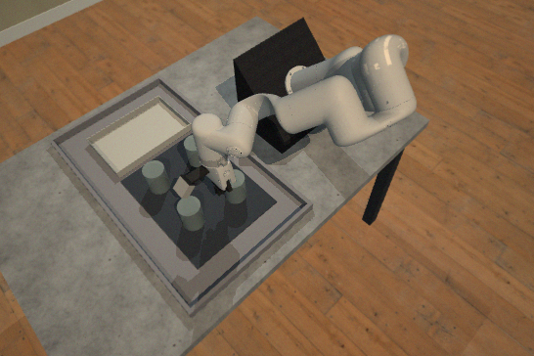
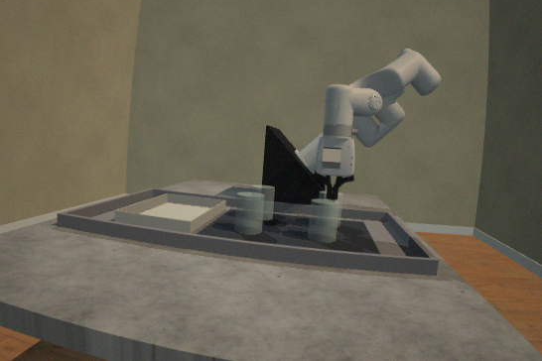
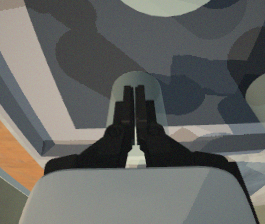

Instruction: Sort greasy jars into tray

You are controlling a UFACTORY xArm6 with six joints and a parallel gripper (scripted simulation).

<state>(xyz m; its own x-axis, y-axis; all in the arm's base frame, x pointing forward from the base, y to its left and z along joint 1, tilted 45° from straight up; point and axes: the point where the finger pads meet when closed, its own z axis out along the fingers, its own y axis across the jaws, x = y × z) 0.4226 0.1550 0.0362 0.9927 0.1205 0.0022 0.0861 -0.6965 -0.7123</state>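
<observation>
Right now the dark mat is 40 mm ahead of my hand, 90 mm to the right of it and 90 mm below it. The rest, counted from my hand: cream tray 70 mm ahead, 410 mm to the right, 90 mm below.
</observation>
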